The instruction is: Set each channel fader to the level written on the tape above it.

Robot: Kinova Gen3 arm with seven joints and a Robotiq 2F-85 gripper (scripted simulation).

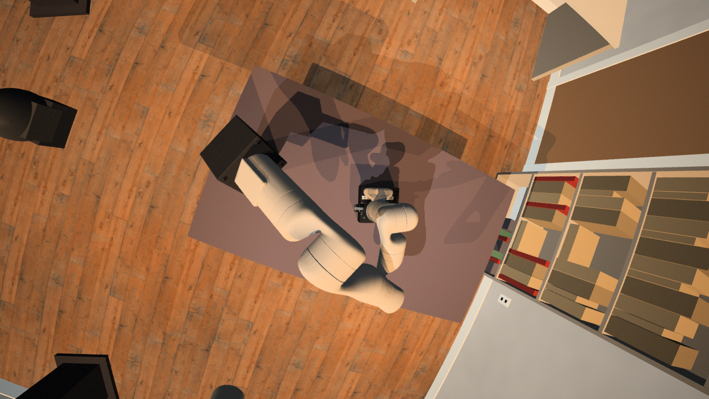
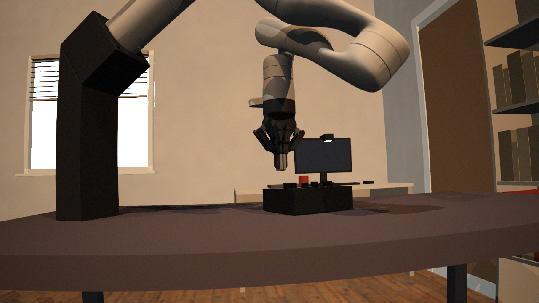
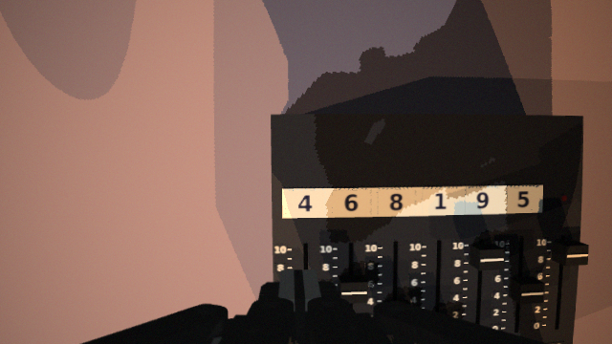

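Right now the channel fader cap is 5 cm below my hand and 2 cm to the right of it. The rest, counted from my hand: channel 4 cap (7 cm ahead, 5 cm below, 3 cm to the right); channel 2 cap (5 cm below, 3 cm ahead, 1 cm to the right); channel 3 cap (5 cm below, 5 cm ahead, 2 cm to the right).
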